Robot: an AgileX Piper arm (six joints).
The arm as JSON. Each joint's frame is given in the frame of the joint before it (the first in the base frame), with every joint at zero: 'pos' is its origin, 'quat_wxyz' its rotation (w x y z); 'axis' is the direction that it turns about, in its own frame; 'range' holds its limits. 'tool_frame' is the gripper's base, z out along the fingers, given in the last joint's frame.
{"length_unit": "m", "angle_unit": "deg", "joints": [
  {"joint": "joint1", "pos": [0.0, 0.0, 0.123], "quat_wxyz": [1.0, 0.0, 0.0, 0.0], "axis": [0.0, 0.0, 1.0], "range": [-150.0, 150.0]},
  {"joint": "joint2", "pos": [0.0, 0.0, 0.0], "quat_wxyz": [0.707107, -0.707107, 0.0, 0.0], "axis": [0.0, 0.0, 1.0], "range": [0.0, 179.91]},
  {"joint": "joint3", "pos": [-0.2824, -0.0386, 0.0], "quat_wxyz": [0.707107, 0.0, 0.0, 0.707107], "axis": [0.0, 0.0, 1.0], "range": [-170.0, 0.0]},
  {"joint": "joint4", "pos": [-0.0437, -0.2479, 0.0], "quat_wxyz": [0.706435, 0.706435, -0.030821, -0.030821], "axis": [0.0, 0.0, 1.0], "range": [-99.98, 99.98]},
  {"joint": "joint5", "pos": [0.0, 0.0, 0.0], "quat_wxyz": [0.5, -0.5, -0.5, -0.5], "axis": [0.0, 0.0, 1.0], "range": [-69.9, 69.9]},
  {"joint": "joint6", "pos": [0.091, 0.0, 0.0], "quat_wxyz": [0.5, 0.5, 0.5, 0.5], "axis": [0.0, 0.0, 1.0], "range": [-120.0, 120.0]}
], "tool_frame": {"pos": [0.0, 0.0, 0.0], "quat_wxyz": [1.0, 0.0, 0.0, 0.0]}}
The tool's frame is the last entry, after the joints.
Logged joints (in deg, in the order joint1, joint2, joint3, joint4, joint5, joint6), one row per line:
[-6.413 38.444 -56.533 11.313 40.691 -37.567]
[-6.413 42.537 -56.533 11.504 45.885 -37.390]
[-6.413 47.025 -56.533 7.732 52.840 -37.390]
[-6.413 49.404 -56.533 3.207 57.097 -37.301]
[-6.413 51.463 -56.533 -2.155 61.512 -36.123]
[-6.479 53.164 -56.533 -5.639 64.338 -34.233]
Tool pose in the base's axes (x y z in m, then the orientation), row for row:
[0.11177 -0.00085 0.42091 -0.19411 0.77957 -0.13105 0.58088]
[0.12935 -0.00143 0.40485 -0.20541 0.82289 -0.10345 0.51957]
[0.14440 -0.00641 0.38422 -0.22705 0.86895 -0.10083 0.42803]
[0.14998 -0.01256 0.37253 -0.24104 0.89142 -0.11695 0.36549]
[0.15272 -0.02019 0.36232 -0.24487 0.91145 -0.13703 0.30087]
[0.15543 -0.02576 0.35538 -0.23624 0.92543 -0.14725 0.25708]
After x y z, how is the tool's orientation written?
As a quaternion, x y z w.
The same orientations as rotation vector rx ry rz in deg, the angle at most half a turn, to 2 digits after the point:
[-25.99 104.37 -17.54]
[-28.22 113.06 -14.21]
[-32.49 124.33 -14.43]
[-35.51 131.32 -17.23]
[-37.23 138.56 -20.83]
[-36.72 143.84 -22.89]

